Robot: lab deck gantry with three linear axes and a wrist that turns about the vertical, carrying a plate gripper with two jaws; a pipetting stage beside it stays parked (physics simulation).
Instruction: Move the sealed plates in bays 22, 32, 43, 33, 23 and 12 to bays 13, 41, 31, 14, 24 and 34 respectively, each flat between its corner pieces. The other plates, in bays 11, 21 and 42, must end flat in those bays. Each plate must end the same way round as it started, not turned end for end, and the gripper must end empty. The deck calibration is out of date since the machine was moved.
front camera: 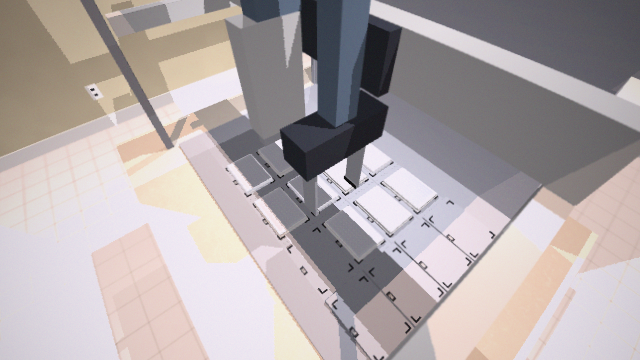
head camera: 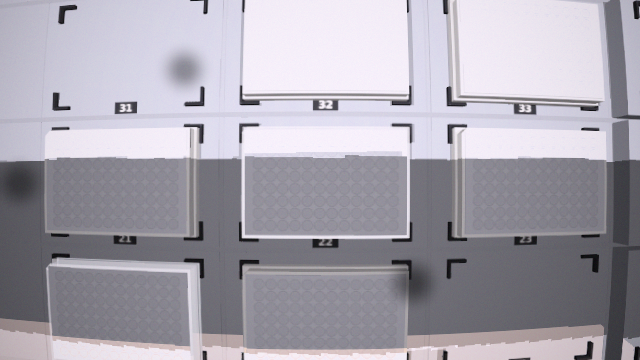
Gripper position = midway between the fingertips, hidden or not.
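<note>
Visible: my gripper (front camera: 332, 195); also bay 13 (head camera: 528, 297), bay 22 (head camera: 232, 148) and bay 31 (head camera: 161, 61).
</note>
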